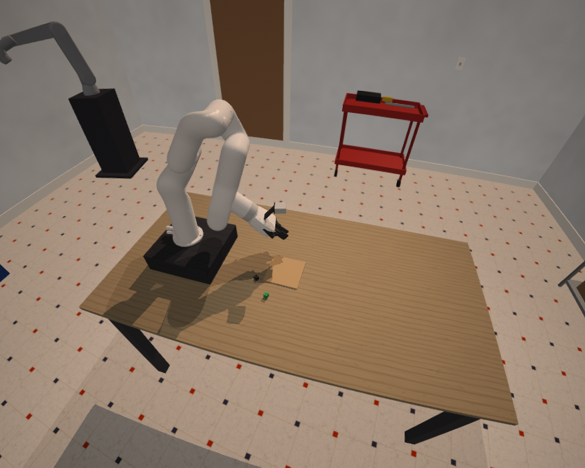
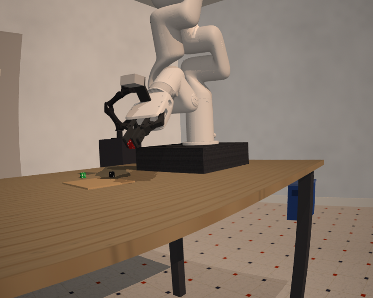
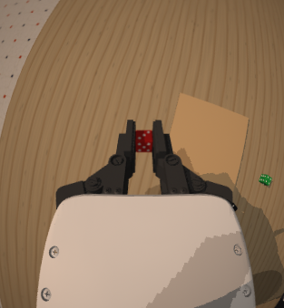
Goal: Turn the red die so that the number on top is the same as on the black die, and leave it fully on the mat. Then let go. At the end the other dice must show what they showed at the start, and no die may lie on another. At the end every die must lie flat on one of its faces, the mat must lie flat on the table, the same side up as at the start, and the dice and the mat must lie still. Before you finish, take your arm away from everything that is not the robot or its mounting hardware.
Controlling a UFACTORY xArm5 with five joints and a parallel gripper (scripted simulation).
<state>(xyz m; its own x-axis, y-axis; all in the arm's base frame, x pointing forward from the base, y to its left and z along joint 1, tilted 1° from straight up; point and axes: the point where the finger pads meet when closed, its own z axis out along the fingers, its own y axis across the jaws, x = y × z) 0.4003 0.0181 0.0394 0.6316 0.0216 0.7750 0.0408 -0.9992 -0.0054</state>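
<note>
The tan mat is 20 mm ahead of my hand, 110 mm to the right of it and 110 mm below it. Also, from my hand: black die (90 mm behind, 160 mm to the right, 100 mm below); green die (40 mm behind, 240 mm to the right, 100 mm below); red die (10 mm ahead, 10 mm below).
</note>
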